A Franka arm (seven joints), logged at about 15 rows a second.
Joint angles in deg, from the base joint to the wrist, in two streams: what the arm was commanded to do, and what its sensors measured. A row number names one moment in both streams.
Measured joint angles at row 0: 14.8, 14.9, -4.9, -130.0, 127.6, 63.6, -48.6
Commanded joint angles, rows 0 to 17: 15.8, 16.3, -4.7, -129.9, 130.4, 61.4, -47.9; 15.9, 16.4, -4.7, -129.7, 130.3, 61.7, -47.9; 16.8, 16.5, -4.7, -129.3, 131.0, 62.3, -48.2; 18.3, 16.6, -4.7, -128.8, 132.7, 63.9, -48.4; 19.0, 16.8, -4.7, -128.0, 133.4, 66.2, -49.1; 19.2, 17.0, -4.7, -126.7, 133.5, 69.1, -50.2; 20.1, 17.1, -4.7, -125.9, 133.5, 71.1, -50.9; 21.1, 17.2, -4.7, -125.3, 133.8, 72.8, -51.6; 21.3, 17.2, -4.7, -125.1, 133.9, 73.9, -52.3; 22.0, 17.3, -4.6, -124.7, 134.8, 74.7, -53.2; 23.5, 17.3, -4.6, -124.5, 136.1, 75.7, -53.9; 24.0, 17.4, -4.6, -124.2, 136.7, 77.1, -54.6; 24.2, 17.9, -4.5, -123.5, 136.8, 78.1, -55.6; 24.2, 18.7, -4.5, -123.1, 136.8, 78.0, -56.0; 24.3, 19.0, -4.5, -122.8, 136.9, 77.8, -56.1; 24.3, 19.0, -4.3, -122.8, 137.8, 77.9, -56.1; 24.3, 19.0, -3.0, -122.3, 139.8, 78.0, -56.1; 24.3, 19.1, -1.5, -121.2, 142.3, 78.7, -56.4
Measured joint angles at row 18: 24.4, 18.0, -4.1, -123.7, 138.4, 77.7, -54.8
